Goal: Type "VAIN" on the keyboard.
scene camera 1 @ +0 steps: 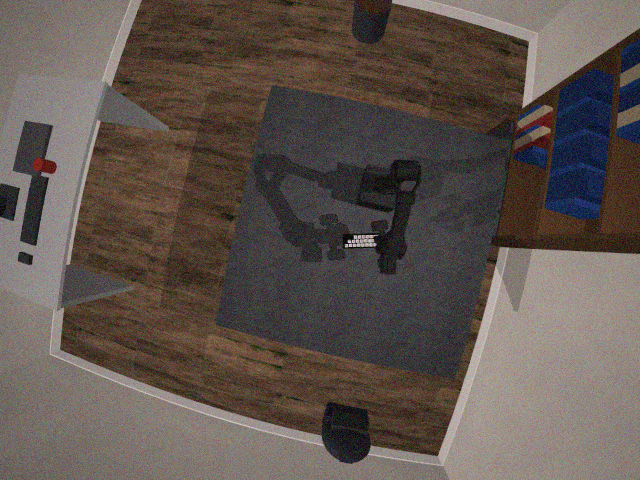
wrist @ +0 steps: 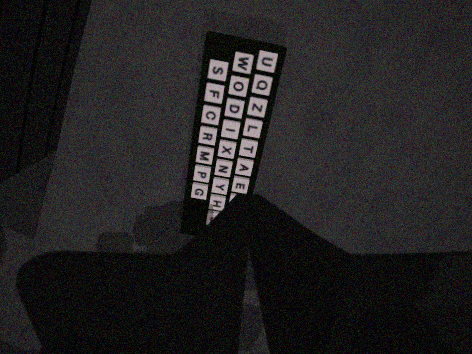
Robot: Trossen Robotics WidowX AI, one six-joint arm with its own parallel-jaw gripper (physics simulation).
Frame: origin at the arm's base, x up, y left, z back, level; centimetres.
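Seen in the pictures: gripper, fingertip midpoint: [wrist: 247, 204]; arm's base, link origin: [scene camera 1: 382, 185].
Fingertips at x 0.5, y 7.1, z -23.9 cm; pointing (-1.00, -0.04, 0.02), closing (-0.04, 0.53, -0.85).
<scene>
Pixels of each thing's top centre, then the offset from my fingertips to it. "spot": a spot on its surface instead. Level surfaces: height alone.
- black keyboard, surface spot: [scene camera 1: 361, 241] spot: dx -15.5, dy -5.1, dz -1.4 cm
- dark mat, surface height: dx -17.1 cm
- I key, top centre: [wrist: 230, 130] dx -15.5, dy -1.5, dz +0.3 cm
- N key, top centre: [wrist: 223, 169] dx -15.5, dy -5.2, dz -1.2 cm
The black keyboard [scene camera 1: 361, 241] with white letter keys lies on the dark mat [scene camera 1: 330, 320]. In the wrist view the keyboard [wrist: 204, 65] runs from upper middle down to the fingertips, its letters turned sideways. The A key [wrist: 243, 167], the I key [wrist: 229, 130] and the N key [wrist: 222, 168] show. The V key does not show; my fingers cover the keyboard's near right end, beyond E and H. My gripper [scene camera 1: 378, 241] [wrist: 247, 204] is shut and empty, its tips over that end. I cannot tell whether they touch a key.
A desk [scene camera 1: 67, 180] with a red cylinder [scene camera 1: 44, 165] stands at the left. A shelf unit [scene camera 1: 573, 235] with blue bins stands at the right. One dark bin [scene camera 1: 346, 434] stands at the bottom, and a dark round object [scene camera 1: 370, 23] at the top. The arm's shadow falls left of the keyboard.
</scene>
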